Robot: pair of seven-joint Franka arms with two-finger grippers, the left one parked.
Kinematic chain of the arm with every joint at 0, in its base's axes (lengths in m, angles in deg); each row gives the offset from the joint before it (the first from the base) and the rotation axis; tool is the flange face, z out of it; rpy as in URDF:
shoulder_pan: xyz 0 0 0.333 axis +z
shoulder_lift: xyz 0 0 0 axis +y
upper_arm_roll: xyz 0 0 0.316 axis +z
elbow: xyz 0.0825 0 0 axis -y
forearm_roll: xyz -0.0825 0 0.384 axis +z
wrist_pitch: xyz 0 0 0 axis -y
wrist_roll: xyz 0.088 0 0 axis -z
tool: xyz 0 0 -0.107 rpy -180 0 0
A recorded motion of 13 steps. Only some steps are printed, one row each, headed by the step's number.
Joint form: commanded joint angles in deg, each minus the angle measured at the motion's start. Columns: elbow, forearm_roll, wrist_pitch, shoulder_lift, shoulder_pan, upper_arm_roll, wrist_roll.
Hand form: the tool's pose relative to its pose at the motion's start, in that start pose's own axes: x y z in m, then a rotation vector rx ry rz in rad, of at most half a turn. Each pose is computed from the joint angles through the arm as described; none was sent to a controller.
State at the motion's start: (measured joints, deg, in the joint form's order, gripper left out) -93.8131 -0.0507 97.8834 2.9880 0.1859 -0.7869 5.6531
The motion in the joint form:
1: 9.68 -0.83 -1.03 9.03 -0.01 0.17 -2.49
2: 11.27 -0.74 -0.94 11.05 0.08 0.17 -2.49
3: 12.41 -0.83 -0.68 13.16 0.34 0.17 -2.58
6: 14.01 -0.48 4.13 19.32 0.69 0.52 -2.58
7: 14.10 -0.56 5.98 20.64 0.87 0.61 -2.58
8: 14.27 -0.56 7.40 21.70 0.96 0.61 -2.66
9: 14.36 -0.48 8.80 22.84 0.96 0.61 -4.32
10: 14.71 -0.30 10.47 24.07 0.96 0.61 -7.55
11: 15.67 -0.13 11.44 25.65 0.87 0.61 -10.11
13: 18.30 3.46 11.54 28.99 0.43 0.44 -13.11
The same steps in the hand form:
1: 0.0459 -0.0054 0.0164 -0.0163 -0.0054 -0.0483
2: 0.0554 -0.0077 0.0254 -0.0156 -0.0114 -0.0498
3: 0.0645 -0.0115 0.0392 -0.0184 -0.0235 -0.0564
6: 0.0932 -0.0233 0.0902 -0.0106 -0.0197 -0.0684
7: 0.0996 -0.0271 0.1024 -0.0103 -0.0088 -0.0736
8: 0.1048 -0.0289 0.1115 -0.0095 0.0004 -0.0768
9: 0.1098 -0.0297 0.1225 -0.0077 0.0062 -0.1056
10: 0.1159 -0.0308 0.1319 -0.0042 0.0197 -0.1612
11: 0.1227 -0.0308 0.1418 -0.0018 0.0256 -0.2035
13: 0.1346 -0.0297 0.1612 0.0550 0.0153 -0.2254

